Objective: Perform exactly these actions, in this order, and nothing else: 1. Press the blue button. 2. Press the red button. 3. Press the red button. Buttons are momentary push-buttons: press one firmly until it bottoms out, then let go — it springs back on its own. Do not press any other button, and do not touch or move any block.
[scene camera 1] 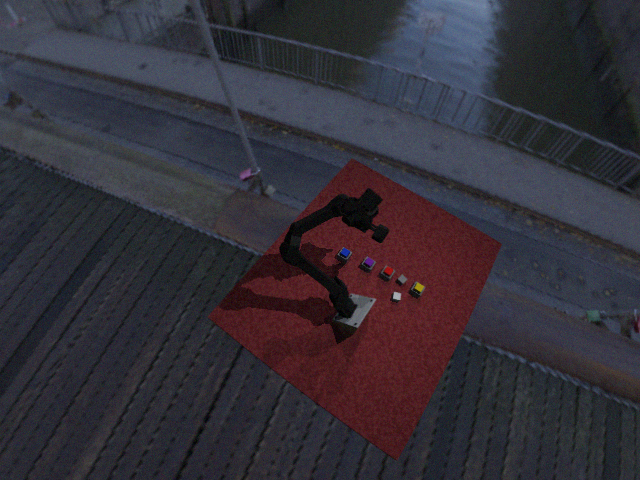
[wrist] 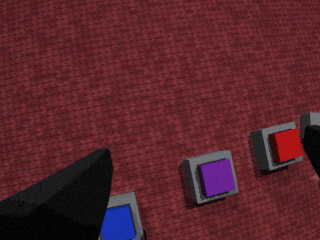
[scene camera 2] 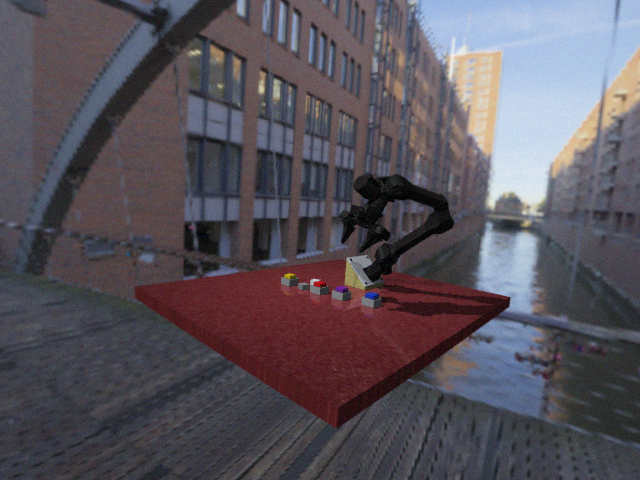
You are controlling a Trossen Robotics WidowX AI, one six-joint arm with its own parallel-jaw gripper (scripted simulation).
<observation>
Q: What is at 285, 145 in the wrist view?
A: A red button.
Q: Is my gripper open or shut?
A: Open.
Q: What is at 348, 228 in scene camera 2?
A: My gripper.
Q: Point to a purple button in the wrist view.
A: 217, 177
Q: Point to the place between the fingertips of my gripper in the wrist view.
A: At 209, 148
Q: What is my gripper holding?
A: Nothing.
</observation>
